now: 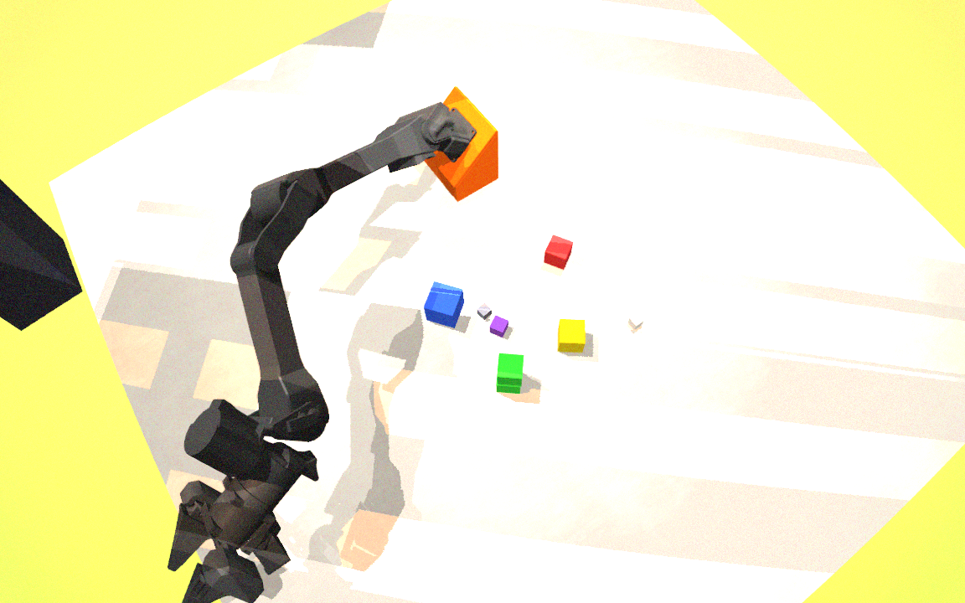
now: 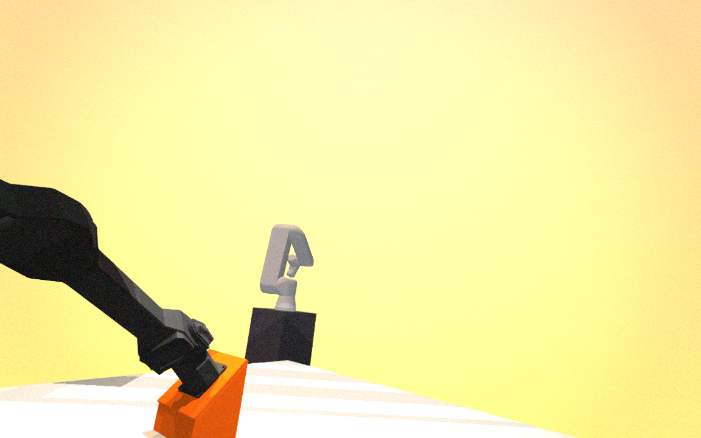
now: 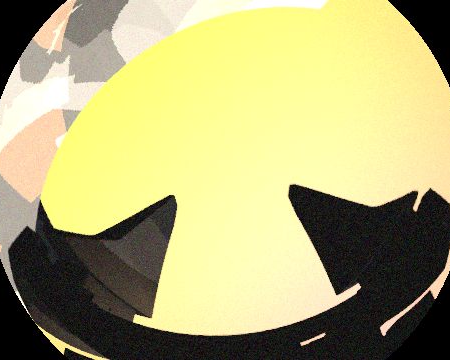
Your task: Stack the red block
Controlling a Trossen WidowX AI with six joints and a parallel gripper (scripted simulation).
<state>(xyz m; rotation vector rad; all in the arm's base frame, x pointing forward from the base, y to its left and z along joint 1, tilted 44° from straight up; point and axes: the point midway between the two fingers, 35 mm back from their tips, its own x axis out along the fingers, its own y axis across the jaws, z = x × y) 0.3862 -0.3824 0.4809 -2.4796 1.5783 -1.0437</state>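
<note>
My gripper tip is now 670 mm to the right of the red block, 160 mm past it and 150 mm above it. From my gripper tip the other things lie so: blue cube: 480 mm to the left, 180 mm behind, 140 mm below; yellow cube: 600 mm to the left, 140 mm below, 40 mm behind; small purple cube: 530 mm to the left, 150 mm below, 110 mm behind.
</note>
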